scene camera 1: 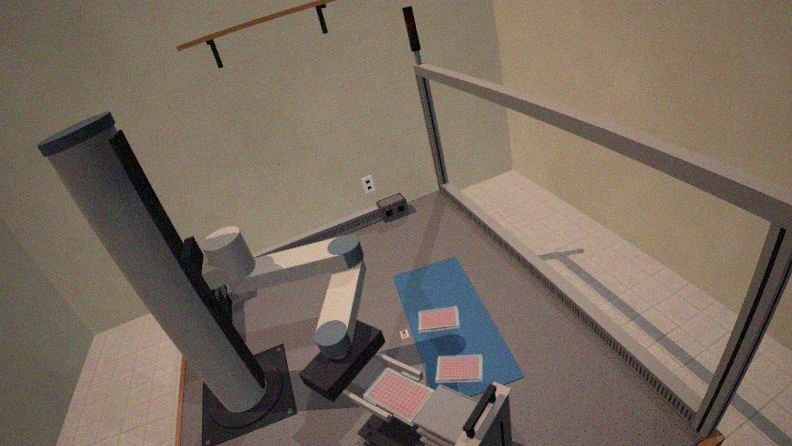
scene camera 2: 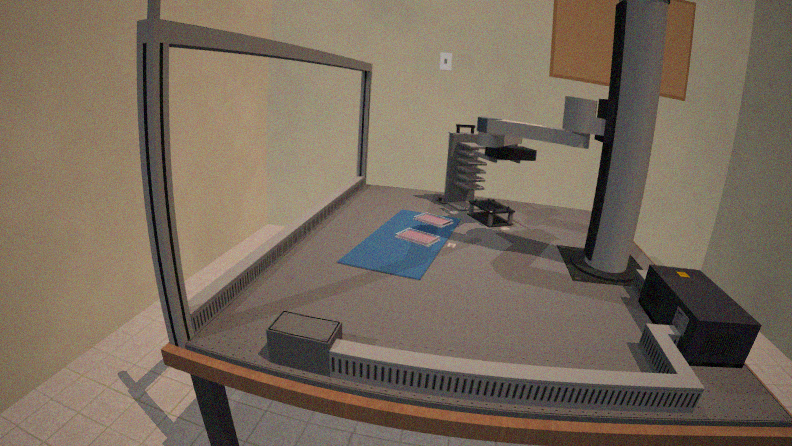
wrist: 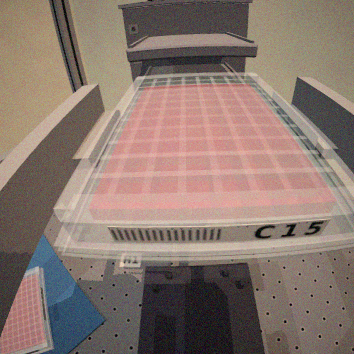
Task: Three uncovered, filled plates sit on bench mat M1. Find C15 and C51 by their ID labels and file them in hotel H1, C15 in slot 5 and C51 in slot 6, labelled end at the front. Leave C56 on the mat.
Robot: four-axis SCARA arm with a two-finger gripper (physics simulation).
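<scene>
My gripper is shut on plate C15, held level above the bench by its long sides. Its C15 label faces the wrist camera. The plate's far end is close in front of hotel H1, appearing just below the top shelf in the wrist view; whether it has entered a slot I cannot tell. Two filled plates lie apart on blue mat M1: one plate and another plate. Their IDs are unreadable.
A low black stand is beside the hotel. The arm column rises from the bench. A metal frame borders one side. A grey box and black box stand near edges.
</scene>
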